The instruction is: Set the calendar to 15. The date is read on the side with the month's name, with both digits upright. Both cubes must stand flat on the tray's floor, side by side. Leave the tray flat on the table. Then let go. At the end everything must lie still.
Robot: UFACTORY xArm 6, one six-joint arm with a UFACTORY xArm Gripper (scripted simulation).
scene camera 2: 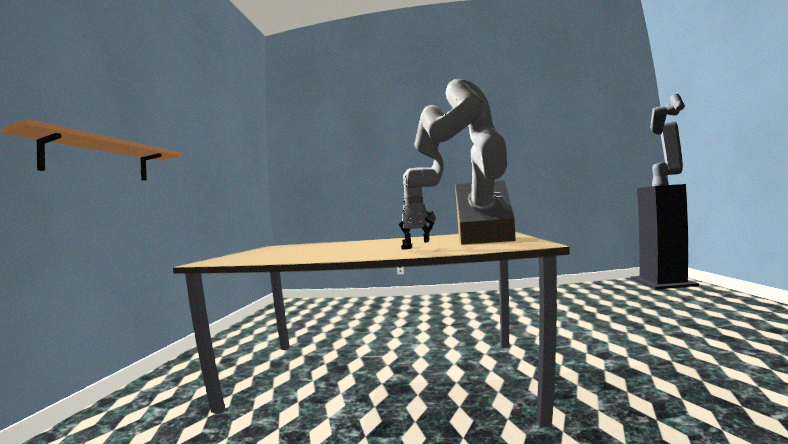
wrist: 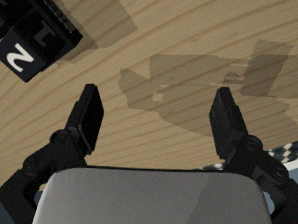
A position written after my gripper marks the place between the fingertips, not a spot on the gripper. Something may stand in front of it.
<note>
I see my gripper (scene camera 2: 417, 242).
My gripper also shows in the wrist view (wrist: 156, 99).
</note>
